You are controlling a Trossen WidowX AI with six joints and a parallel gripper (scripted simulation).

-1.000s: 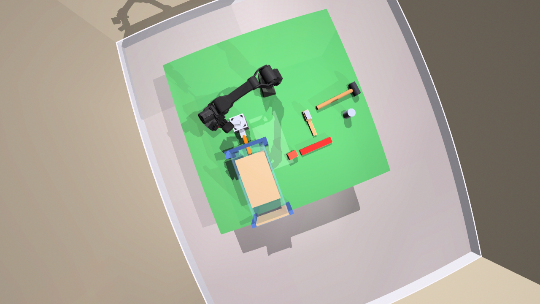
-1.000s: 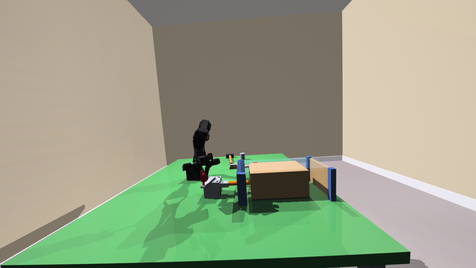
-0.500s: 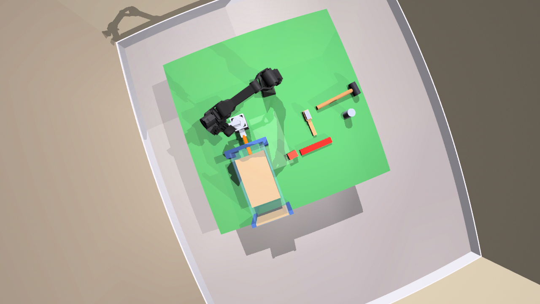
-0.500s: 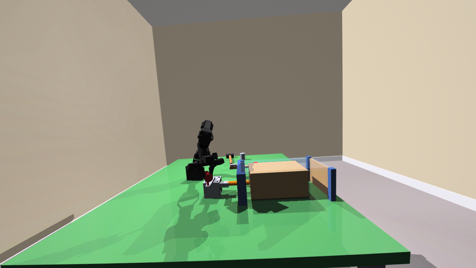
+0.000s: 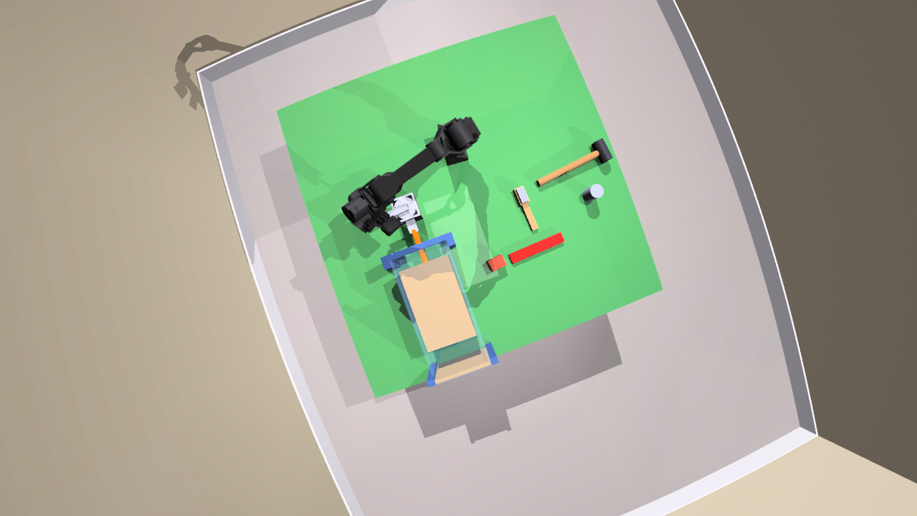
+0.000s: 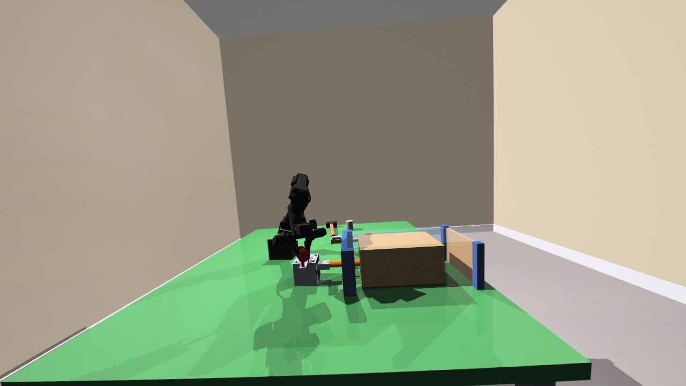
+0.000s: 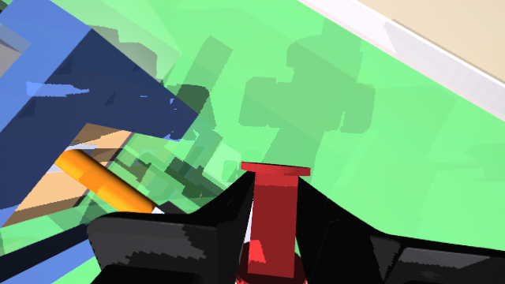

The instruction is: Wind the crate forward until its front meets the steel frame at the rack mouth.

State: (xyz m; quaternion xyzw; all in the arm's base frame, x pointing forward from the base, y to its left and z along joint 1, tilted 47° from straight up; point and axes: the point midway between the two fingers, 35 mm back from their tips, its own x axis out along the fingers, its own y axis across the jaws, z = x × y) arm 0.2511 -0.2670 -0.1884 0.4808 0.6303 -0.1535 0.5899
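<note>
The winch handle lies 50 mm to the left of my gripper tip, 30 mm below it and 20 mm behind it. Also, from my gripper tip: blue steel frame 140 mm to the left, 120 mm ahead, 20 mm below; winch 100 mm to the left, 100 mm below, 50 mm behind; red knob 20 mm to the left, 10 mm behind.
</note>
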